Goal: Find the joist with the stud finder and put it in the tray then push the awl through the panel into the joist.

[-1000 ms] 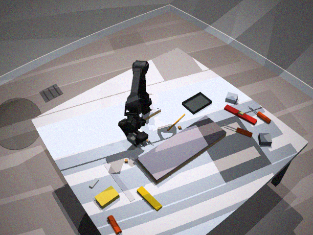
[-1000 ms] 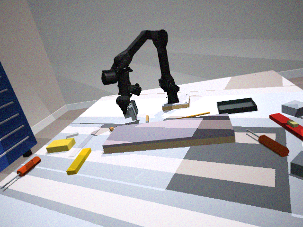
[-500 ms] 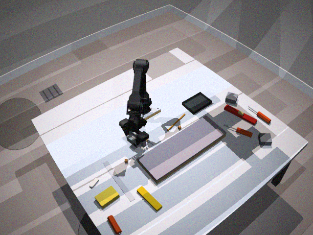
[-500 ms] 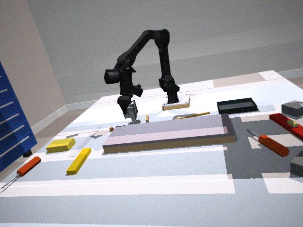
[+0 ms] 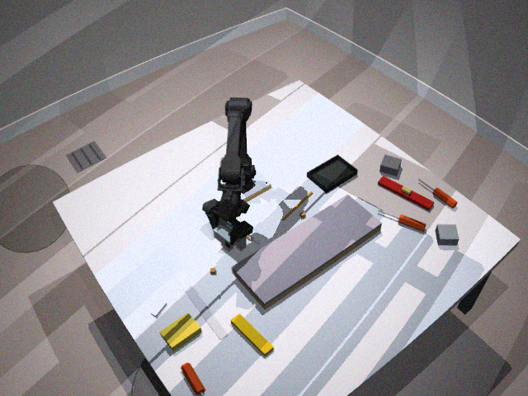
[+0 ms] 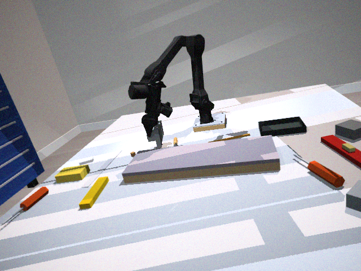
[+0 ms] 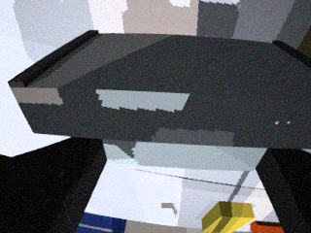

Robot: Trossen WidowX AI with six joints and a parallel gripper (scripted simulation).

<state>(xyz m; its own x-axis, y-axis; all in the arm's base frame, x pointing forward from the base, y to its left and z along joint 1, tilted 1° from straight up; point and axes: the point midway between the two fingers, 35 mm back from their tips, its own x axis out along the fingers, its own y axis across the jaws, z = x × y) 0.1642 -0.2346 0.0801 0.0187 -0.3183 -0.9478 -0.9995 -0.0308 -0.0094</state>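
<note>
The stud finder is 10 mm ahead of my gripper tip and 10 mm to the left of it. The rest, counted from my gripper tip: awl (20 mm ahead, 100 mm to the left, 70 mm below); then pencil (40 mm ahead, 330 mm to the left, 70 mm below); then yellow bar (300 mm ahead, 160 mm to the right, 70 mm below).
</note>
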